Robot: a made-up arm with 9 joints. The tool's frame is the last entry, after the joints. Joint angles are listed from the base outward.
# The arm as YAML. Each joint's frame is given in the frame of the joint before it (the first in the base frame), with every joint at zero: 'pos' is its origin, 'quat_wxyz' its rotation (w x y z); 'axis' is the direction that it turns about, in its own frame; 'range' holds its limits. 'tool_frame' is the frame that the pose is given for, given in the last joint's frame.
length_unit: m
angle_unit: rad
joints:
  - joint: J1
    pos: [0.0, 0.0, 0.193]
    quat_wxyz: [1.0, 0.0, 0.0, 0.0]
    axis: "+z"
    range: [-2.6, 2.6]
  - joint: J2
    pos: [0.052, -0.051, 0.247]
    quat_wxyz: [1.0, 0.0, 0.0, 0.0]
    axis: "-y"
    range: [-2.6, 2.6]
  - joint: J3
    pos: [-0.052, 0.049, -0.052]
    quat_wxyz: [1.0, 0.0, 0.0, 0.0]
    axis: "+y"
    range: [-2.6, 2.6]
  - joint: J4
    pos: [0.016, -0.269, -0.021]
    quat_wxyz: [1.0, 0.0, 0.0, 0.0]
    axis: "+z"
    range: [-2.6, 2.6]
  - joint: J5
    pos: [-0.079, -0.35, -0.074]
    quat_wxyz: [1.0, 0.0, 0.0, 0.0]
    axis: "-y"
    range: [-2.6, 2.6]
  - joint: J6
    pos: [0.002, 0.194, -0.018]
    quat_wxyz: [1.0, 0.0, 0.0, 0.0]
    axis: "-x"
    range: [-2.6, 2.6]
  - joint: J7
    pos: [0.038, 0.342, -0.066]
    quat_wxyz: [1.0, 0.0, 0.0, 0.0]
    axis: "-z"
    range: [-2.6, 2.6]
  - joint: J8
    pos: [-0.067, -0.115, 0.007]
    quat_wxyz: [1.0, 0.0, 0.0, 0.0]
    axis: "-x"
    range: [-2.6, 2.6]
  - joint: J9
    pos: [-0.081, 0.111, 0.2]
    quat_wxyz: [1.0, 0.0, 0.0, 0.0]
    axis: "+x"
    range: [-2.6, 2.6]
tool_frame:
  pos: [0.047, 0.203, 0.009]
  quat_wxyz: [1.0, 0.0, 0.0, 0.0]
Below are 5 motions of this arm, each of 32 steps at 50 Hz.
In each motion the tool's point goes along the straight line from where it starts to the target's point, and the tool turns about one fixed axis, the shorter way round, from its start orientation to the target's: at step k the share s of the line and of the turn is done. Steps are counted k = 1, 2, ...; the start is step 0. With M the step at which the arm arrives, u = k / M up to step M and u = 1 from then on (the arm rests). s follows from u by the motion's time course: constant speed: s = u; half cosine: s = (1 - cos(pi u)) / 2; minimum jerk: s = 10 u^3 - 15 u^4 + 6 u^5.
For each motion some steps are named. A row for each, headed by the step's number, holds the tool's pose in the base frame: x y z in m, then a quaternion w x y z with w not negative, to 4 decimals.
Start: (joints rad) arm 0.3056 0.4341 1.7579 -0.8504 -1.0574 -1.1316 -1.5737 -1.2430 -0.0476
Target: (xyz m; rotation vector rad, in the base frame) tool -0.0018 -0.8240 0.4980 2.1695 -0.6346 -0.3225
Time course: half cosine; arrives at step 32
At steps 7, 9, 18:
7: 0.0962 -0.7442 0.3661 0.4603 0.8161 0.0965 -0.3358
9: 0.0885 -0.7505 0.3764 0.4596 0.8251 0.0690 -0.3212
18: 0.0427 -0.7878 0.4381 0.4456 0.8605 -0.0960 -0.2275

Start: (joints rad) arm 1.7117 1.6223 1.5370 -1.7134 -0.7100 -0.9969 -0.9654 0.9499 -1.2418
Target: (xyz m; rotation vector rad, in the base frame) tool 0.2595 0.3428 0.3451 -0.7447 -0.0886 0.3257
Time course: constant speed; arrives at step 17
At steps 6, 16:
6: 0.2318 0.3254 0.3748 0.8884 -0.4098 -0.1332 0.1582
16: 0.2570 0.3412 0.3478 0.9154 -0.3666 -0.0513 0.1584

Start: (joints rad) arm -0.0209 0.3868 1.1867 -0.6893 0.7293 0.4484 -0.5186 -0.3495 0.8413
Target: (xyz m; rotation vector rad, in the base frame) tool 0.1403 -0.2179 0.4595 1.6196 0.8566 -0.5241
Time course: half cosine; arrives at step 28
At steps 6, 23, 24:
6: 0.0450 0.0397 0.3919 0.9430 0.2383 0.1883 -0.1359
23: 0.1321 -0.1957 0.4537 0.6220 0.6620 0.3559 -0.2196
24: 0.1350 -0.2036 0.4557 0.6071 0.6731 0.3597 -0.2213

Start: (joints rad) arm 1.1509 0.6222 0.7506 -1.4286 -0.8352 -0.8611 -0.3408 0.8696 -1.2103
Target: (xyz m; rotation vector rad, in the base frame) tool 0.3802 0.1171 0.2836 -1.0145 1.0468 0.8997
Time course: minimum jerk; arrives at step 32
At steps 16, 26, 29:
16: 0.3317 0.1340 0.3209 0.7385 -0.4942 0.3728 0.2671
26: 0.3755 0.1187 0.2872 0.6642 -0.4527 0.4537 0.3847
29: 0.3795 0.1173 0.2841 0.6564 -0.4482 0.4605 0.3951

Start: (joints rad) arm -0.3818 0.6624 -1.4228 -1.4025 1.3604 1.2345 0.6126 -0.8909 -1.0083
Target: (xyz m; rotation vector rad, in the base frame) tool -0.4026 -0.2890 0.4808 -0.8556 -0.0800 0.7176
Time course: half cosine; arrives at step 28
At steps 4, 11, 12, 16, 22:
4: -0.0719 -0.5113 0.6064 0.4225 -0.3156 0.1767 0.8311
11: -0.1712 -0.4445 0.5687 0.5833 -0.3622 0.1168 0.7176
12: -0.1899 -0.4319 0.5616 0.6110 -0.3692 0.1048 0.6924
16: -0.2673 -0.3799 0.5322 0.7145 -0.3919 0.0538 0.5771
22: -0.3646 -0.3145 0.4952 0.8168 -0.4053 -0.0122 0.4105

